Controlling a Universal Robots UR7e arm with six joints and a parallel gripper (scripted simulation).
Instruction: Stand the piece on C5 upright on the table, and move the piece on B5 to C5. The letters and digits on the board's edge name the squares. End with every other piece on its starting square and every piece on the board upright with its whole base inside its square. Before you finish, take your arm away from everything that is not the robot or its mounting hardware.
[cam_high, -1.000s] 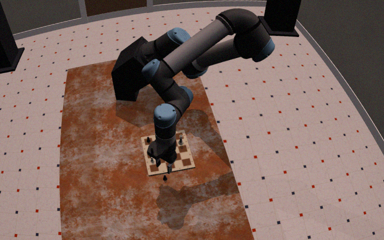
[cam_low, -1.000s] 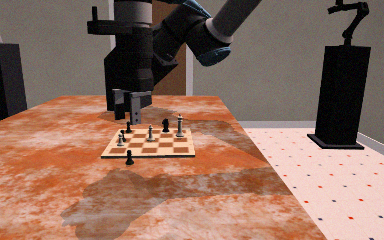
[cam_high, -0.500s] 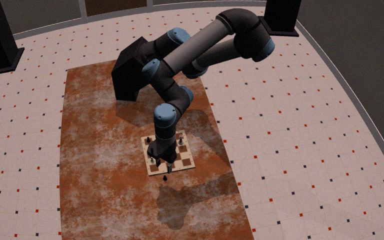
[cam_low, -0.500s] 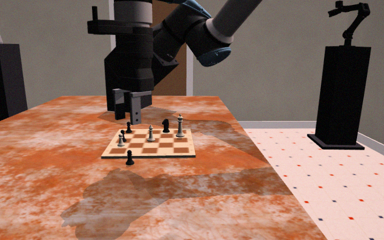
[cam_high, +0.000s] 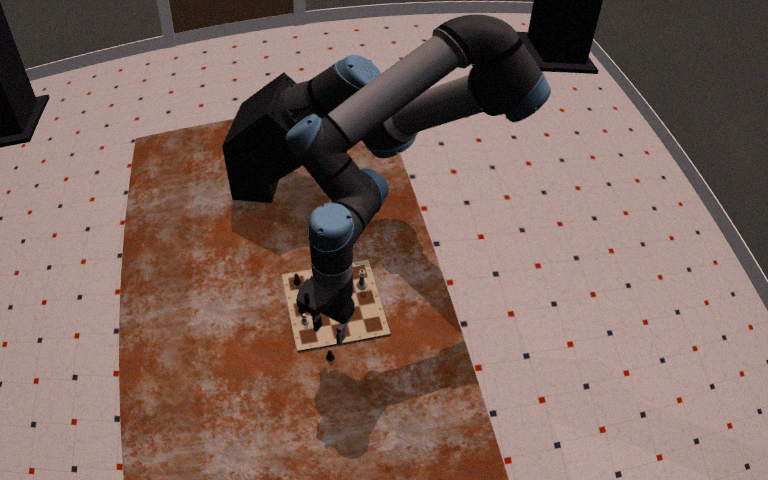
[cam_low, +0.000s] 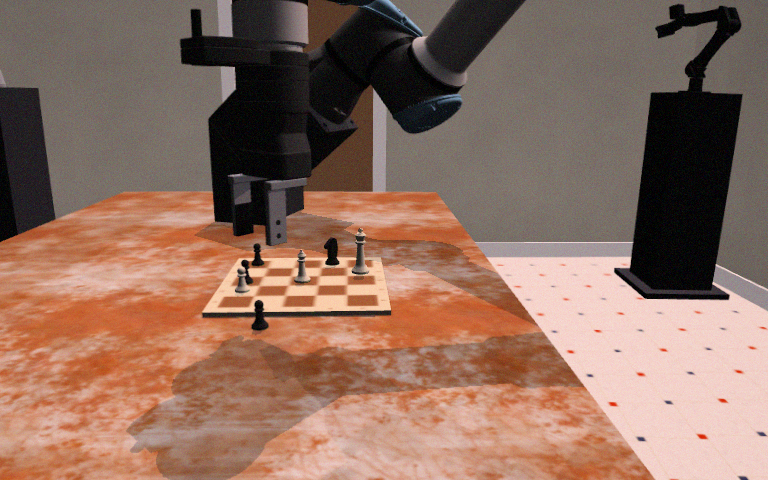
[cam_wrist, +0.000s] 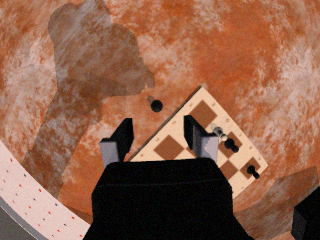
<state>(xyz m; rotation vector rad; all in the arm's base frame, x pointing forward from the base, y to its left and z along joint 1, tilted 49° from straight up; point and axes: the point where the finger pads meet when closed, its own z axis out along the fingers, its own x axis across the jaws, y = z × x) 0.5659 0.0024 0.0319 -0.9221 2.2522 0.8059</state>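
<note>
Right now my hand is 180 mm past the white queen, 90 mm to the right of it and 80 mm above it. Also, from my hand: chessboard: 140 mm behind, 20 mm to the left, 110 mm below; white bishop: 140 mm behind, 20 mm to the left, 90 mm below; white pawn: 90 mm behind, 50 mm to the right, 100 mm below.
</note>
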